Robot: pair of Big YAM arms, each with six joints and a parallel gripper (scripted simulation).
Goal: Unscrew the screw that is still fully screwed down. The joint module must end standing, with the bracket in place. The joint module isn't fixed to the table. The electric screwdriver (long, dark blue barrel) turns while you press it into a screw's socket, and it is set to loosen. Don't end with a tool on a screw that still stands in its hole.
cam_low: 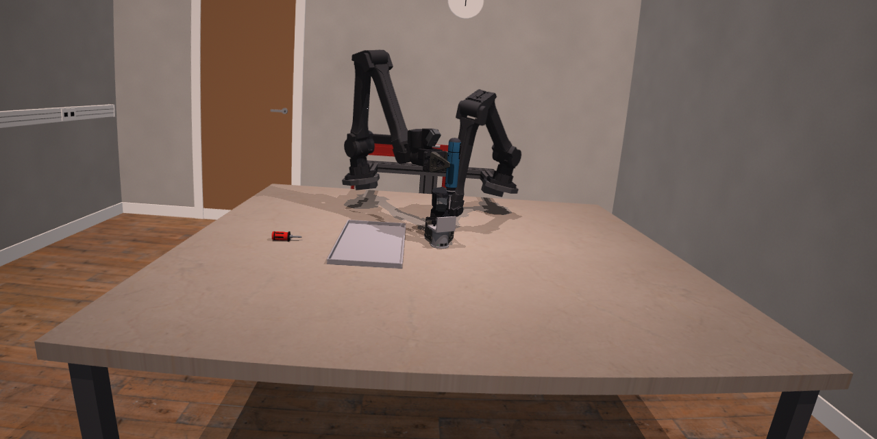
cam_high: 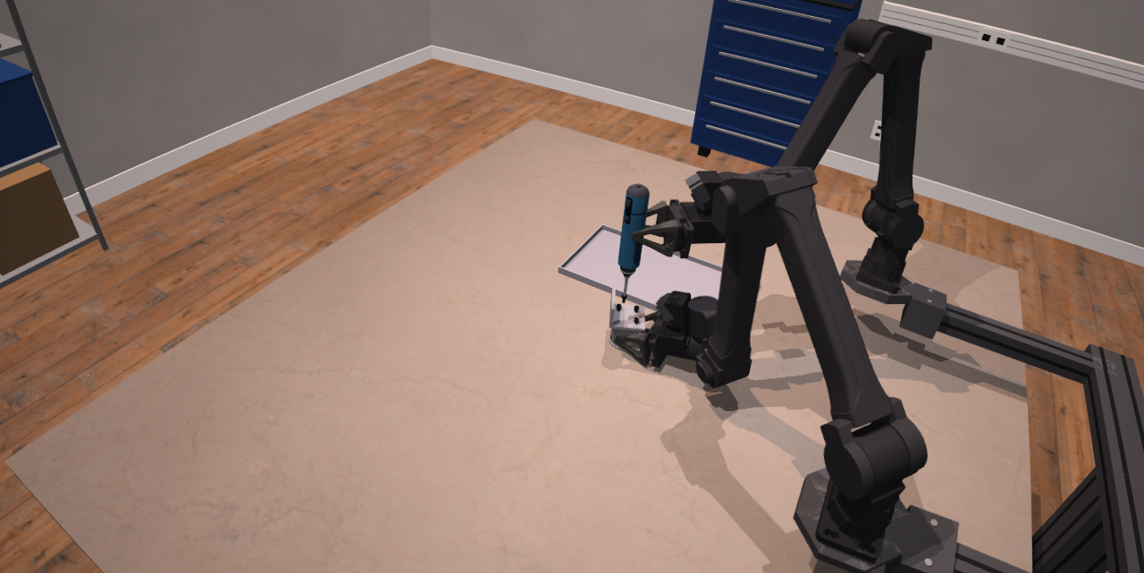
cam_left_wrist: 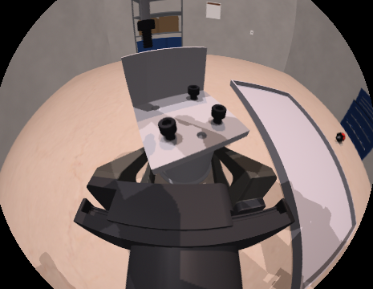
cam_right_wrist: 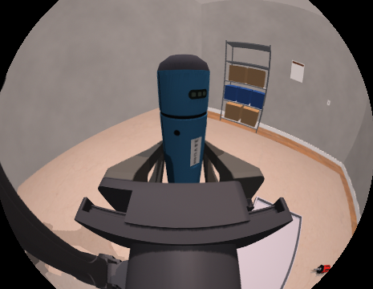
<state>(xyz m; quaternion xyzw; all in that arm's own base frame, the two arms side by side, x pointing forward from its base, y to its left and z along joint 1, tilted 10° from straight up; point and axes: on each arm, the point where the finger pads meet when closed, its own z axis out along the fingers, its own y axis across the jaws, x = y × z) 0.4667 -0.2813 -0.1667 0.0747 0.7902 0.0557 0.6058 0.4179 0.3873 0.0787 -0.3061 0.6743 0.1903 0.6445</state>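
The joint module lies 1 cm above my left hand. Round my left hand: flat grey tray: 23 cm to the right, 2 cm below; red-handled screwdriver: 51 cm to the right, 1 cm below; grey l-shaped bracket: 5 cm above.
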